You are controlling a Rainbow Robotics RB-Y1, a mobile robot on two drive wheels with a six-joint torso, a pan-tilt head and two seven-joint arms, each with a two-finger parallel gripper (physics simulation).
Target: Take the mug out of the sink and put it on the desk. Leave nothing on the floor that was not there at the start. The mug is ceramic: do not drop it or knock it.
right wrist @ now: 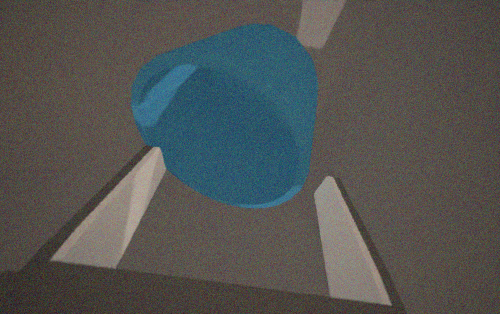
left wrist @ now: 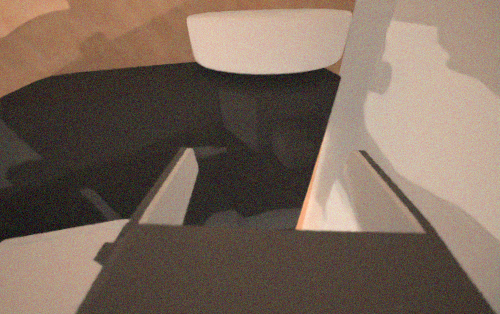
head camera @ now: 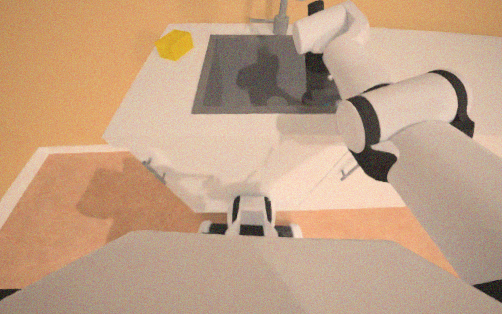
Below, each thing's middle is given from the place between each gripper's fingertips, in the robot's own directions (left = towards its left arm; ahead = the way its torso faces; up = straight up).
Scene:
Now: the blue mug [right wrist: 234, 114] 47 cm above my left hand, 44 cm to the right of it and 41 cm ahead of it. Round my left hand: yellow sponge [head camera: 174, 45]: 64 cm above, 53 cm ahead, 5 cm to the left.
My right hand is 30 mm above the blue mug and 20 mm short of it. The rest, counted from my right hand: yellow sponge: 490 mm to the left, 140 mm ahead, 140 mm above.

